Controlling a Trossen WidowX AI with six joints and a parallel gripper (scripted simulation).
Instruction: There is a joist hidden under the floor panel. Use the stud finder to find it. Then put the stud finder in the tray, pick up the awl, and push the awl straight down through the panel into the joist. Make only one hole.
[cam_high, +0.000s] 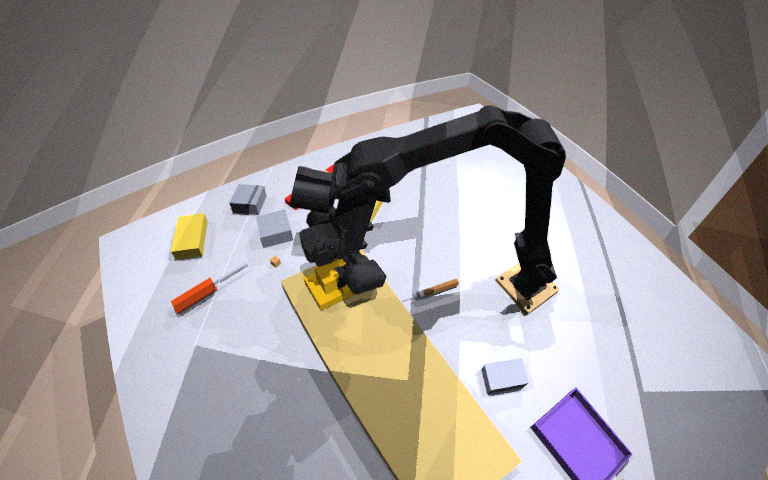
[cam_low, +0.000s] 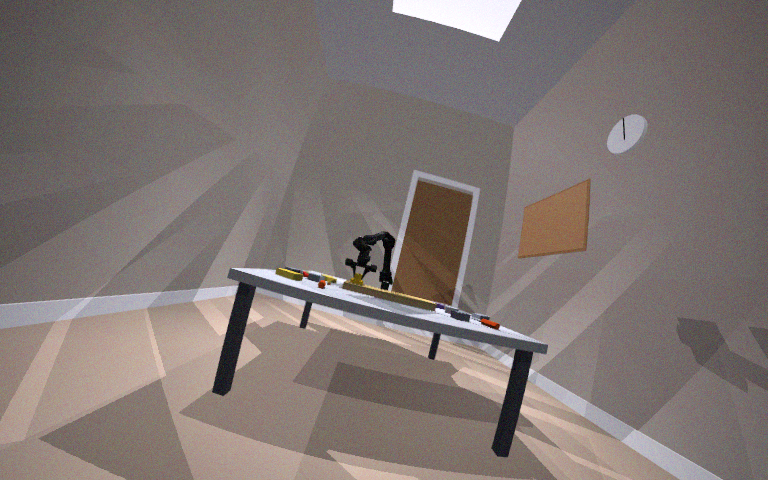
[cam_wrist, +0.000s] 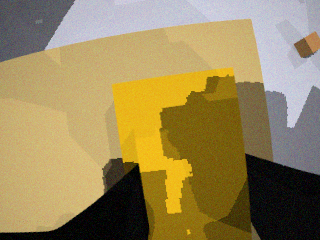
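Right now my gripper tip is 240 mm past the purple tray, 490 mm to the right of it and 50 mm above it. Round my gripper tip: awl: 160 mm behind, 80 mm to the left, 60 mm below; yellow stud finder: 30 mm behind, 20 mm above; small brown cube: 80 mm ahead, 140 mm to the right, 60 mm below.
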